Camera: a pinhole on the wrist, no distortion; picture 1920 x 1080 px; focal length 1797.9 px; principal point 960.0 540.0 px. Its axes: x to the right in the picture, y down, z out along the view. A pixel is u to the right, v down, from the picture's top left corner.
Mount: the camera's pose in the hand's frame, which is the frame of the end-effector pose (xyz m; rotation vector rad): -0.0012 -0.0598 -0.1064 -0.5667 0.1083 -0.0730
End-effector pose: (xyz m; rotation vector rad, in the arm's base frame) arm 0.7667 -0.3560 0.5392 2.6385 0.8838 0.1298
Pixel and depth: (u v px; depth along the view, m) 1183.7 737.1 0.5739
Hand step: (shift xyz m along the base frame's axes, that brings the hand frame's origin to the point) 0.3444 -0.2318 -0.2116
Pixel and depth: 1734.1 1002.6 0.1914
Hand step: 0.1314 0.0013 0.0050
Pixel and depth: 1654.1 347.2 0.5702
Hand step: 0.3998 -0.0725 -0.3067
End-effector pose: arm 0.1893 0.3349 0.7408 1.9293 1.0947 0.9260
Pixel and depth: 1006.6 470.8 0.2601
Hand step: 0.1385 -0.0206 0.0111
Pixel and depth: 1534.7 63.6 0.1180
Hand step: 0.0139 0.0531 -0.0145
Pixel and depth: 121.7 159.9 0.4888
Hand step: 0.3047 -0.2935 -0.1071
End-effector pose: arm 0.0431 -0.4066 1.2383 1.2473 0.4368 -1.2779
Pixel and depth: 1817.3 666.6 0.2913
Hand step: 0.0988 -0.1993 -0.0590
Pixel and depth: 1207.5 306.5 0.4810
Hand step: 0.0386 -0.3633 0.0738
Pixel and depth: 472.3 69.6 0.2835
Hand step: -0.0482 -0.1389 0.1153
